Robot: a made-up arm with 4 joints. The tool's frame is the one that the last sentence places.
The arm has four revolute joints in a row. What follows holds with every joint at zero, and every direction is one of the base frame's. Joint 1 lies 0.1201 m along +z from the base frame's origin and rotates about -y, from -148.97 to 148.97 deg. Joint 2 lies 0.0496 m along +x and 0.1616 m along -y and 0.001 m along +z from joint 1 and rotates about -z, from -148.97 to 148.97 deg. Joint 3 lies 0.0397 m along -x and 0.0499 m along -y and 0.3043 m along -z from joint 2 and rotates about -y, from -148.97 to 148.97 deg. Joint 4 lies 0.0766 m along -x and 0.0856 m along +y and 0.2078 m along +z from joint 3 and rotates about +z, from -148.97 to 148.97 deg. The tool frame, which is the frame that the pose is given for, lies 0.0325 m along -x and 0.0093 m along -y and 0.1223 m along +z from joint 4; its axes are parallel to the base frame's.
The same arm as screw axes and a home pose.
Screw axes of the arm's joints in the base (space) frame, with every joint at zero. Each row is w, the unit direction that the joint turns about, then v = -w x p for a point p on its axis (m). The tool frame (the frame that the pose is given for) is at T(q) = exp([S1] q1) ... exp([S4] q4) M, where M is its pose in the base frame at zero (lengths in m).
S1 = (0, -1, 0, 0.1201, 0, 0)
S2 = (0, 0, -1, 0.1616, 0.0496, 0)
S3 = (0, -1, 0, -0.1832, 0, -0.0099)
S4 = (0, 0, 1, -0.1259, 0.0667, 0)
M: xyz -0.0992 -0.1352 0.1469 (m) rpy 0 0 0 (rad, as in URDF)
Joint limits (rad, base to tool): -2.6..2.6 -2.6..2.6 -2.6..2.6 -2.6..2.6

